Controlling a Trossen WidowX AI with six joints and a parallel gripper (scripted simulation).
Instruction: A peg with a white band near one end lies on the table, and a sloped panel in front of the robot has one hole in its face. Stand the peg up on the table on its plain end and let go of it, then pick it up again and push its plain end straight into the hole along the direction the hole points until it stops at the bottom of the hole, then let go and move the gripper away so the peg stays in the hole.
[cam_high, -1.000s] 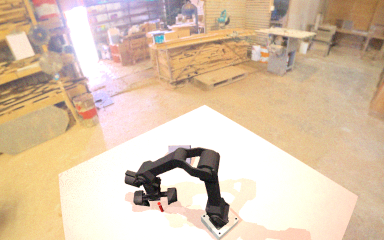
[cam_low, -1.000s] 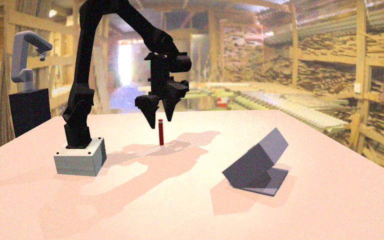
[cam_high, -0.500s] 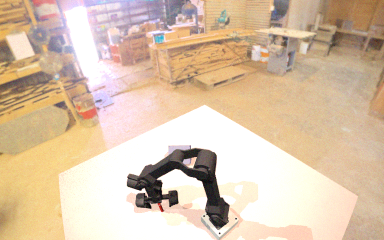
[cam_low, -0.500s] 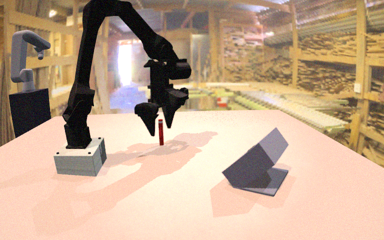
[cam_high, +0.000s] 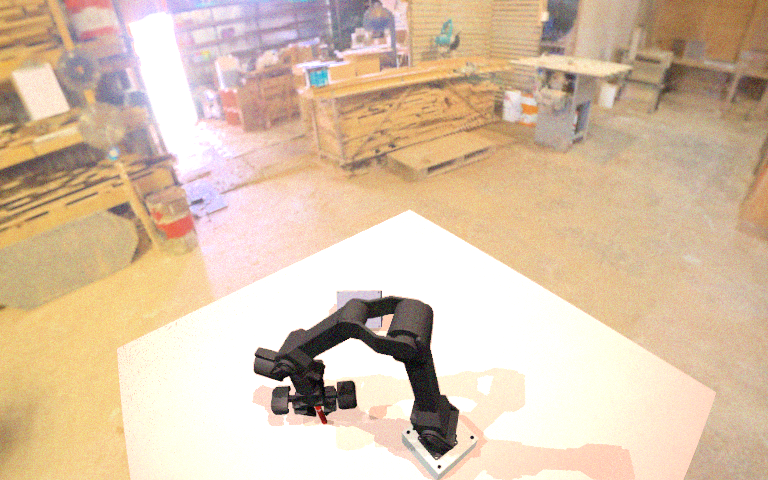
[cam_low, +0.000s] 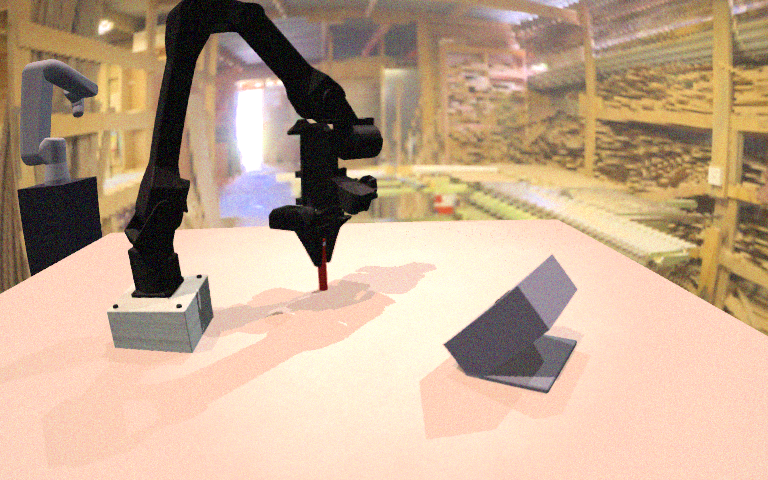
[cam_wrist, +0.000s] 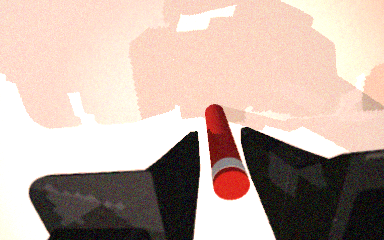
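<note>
Right now the grey sloped panel is 26 cm to the right of my gripper tip, 23 cm ahead of it and 1 cm above it. From my gripper tip the other things lie so: red peg 2 cm above.
</note>
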